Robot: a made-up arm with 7 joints. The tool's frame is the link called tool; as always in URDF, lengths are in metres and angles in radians.
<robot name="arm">
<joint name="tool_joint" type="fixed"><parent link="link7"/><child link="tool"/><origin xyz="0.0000 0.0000 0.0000" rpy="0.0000 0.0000 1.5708"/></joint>
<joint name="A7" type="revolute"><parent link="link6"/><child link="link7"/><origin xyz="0.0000 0.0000 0.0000" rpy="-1.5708 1.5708 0.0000"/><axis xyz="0 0 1"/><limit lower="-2.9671" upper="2.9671"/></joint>
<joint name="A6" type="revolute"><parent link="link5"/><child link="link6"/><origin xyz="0.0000 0.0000 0.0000" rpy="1.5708 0.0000 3.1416"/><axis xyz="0 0 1"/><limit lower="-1.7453" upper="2.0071"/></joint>
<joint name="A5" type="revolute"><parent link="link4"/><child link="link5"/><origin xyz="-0.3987 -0.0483 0.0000" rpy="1.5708 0.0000 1.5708"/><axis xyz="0 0 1"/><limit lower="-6.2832" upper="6.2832"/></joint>
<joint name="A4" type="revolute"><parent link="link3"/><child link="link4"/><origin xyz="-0.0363 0.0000 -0.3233" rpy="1.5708 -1.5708 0.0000"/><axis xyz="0 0 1"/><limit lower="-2.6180" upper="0.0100"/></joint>
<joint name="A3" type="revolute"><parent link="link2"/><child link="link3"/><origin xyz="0.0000 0.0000 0.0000" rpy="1.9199 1.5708 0.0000"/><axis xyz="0 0 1"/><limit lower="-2.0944" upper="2.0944"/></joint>
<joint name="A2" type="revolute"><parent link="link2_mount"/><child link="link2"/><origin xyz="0.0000 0.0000 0.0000" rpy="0.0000 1.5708 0.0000"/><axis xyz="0 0 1"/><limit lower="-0.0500" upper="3.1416"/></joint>
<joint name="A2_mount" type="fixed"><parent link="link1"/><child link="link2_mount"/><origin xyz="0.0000 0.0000 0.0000" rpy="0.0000 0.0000 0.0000"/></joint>
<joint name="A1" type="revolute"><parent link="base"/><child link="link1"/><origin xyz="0.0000 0.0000 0.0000" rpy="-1.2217 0.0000 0.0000"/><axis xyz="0 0 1"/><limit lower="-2.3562" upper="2.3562"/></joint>
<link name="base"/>
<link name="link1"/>
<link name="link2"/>
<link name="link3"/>
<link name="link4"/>
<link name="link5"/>
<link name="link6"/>
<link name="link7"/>
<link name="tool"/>
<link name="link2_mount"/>
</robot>
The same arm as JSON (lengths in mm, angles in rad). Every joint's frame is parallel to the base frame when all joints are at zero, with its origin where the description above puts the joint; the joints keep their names.
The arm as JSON. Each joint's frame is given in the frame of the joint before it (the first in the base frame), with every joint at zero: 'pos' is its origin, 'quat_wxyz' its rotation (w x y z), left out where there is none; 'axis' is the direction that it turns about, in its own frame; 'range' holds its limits. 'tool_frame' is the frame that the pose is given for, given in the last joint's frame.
{"length_unit": "mm", "angle_unit": "rad", "joints": [{"joint": "A1", "pos": [0.0, 0.0, 0.0], "axis": [0.0, 0.9397, 0.342], "range": [-2.3562, 2.3562]}, {"joint": "A2", "pos": [0.0, 0.0, 0.0], "axis": "+x", "range": [-0.05, 3.1416]}, {"joint": "A3", "pos": [0.0, 0.0, 0.0], "axis": "+z", "range": [-2.0944, 2.0944]}, {"joint": "A4", "pos": [36.3, 0.0, -323.3], "axis": "+y", "range": [-2.618, 0.01]}, {"joint": "A5", "pos": [-48.3, 0.0, -398.7], "axis": "+z", "range": [-6.2832, 6.2832]}, {"joint": "A6", "pos": [0.0, 0.0, 0.0], "axis": "+y", "range": [-1.7453, 2.0071]}, {"joint": "A7", "pos": [0.0, 0.0, 0.0], "axis": "+z", "range": [-2.9671, 2.9671]}], "tool_frame": {"pos": [0.0, 0.0, 0.0], "quat_wxyz": [1.0, -0.000004, 0.000007, 0.000006]}}
